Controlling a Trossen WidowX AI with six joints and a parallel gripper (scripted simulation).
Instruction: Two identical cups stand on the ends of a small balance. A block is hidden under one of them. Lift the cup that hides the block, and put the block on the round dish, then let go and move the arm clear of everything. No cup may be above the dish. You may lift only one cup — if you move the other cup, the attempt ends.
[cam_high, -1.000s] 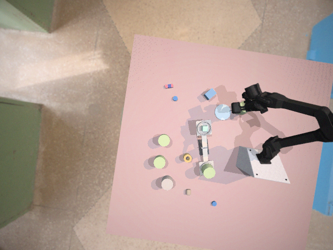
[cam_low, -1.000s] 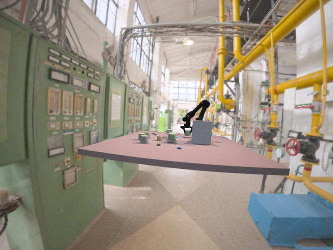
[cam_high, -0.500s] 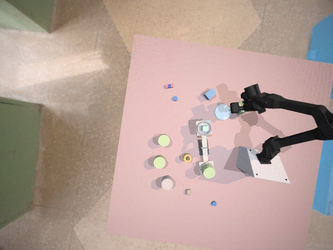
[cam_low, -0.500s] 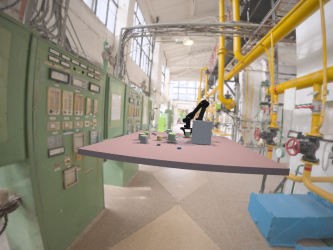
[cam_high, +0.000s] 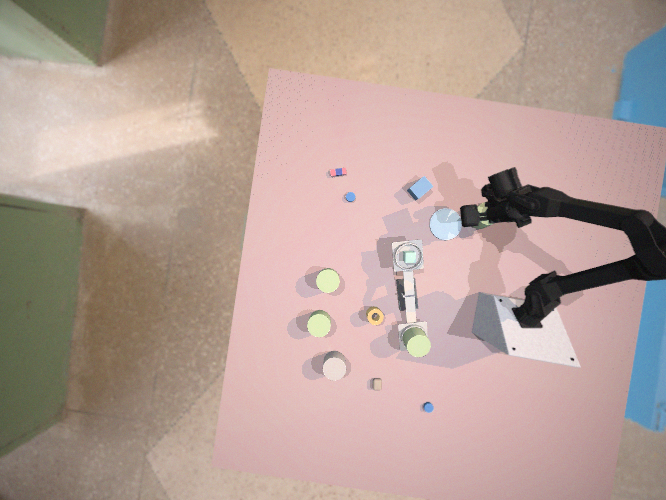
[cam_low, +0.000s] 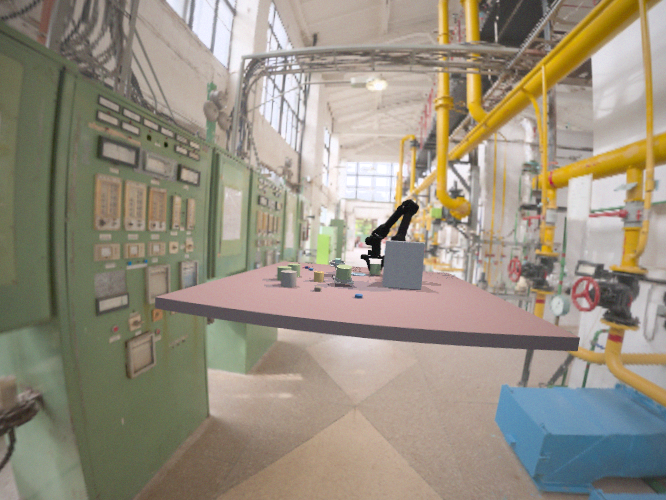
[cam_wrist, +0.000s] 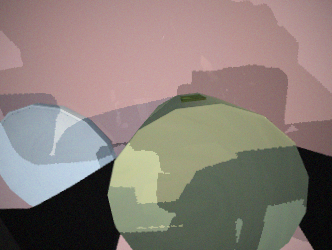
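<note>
Now: gripper tip 10 cm short of the pale round dish, 3 cm to the right of it and 2 cm above it. The rest, counted from my gripper tip: balance beam: 25 cm to the left, 22 cm ahead, 1 cm above; blue block: 19 cm ahead, 8 cm to the right, 1 cm below.
</note>
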